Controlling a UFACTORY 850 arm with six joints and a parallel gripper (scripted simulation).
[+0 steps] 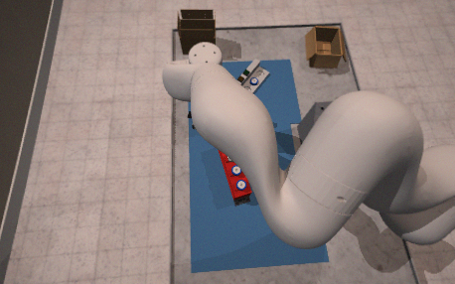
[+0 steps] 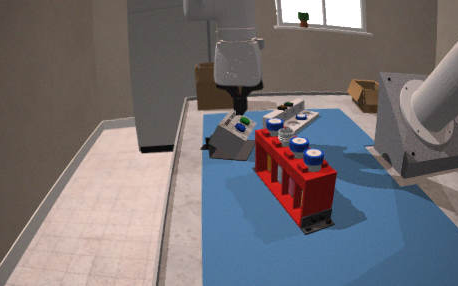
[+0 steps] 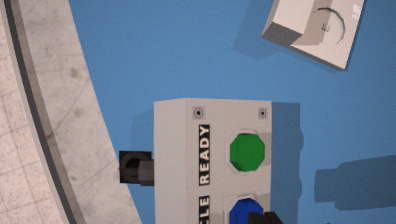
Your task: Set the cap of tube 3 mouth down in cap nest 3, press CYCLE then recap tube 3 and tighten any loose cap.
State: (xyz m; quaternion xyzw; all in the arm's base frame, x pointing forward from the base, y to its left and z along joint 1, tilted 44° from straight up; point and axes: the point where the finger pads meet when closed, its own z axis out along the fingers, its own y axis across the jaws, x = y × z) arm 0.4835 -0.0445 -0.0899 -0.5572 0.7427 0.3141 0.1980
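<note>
Right now the blue key is 5 cm below my hand. Also, from my hand: green key (1 cm behind, 4 cm to the right, 5 cm below); then grey key housing (1 cm ahead, 2 cm to the right, 7 cm below); then cap marked 4 (6 cm behind, 12 cm to the left).
</note>
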